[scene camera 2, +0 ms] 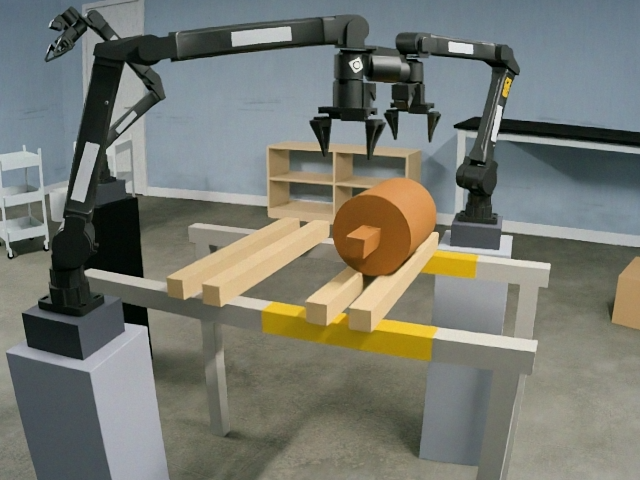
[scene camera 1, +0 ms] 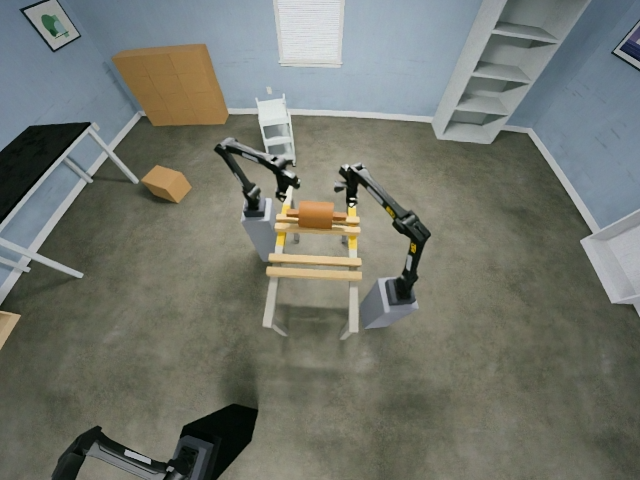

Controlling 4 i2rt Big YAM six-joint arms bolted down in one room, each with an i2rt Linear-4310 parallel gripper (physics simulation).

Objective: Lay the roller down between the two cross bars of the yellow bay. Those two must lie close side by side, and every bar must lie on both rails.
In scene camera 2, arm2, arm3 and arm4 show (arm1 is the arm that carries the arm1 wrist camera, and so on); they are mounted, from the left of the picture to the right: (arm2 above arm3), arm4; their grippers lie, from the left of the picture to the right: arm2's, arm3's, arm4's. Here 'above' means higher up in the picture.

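Observation:
The orange roller lies along the two cross bars of the yellow bay, its underside between them. Those bars lie side by side with a narrow gap, across both rails. Two more bars cross both rails outside the yellow. In scene camera 2, arm3's gripper is open above the roller's near end; arm4's gripper is open above its far side. Arm2's gripper is open, far left. In scene camera 1, the left arm's gripper and right arm's gripper are beyond the roller.
The rail frame stands between the arm pedestals. A black pedestal stands behind the frame. A white cart, a cardboard box and a wooden shelf stand farther off.

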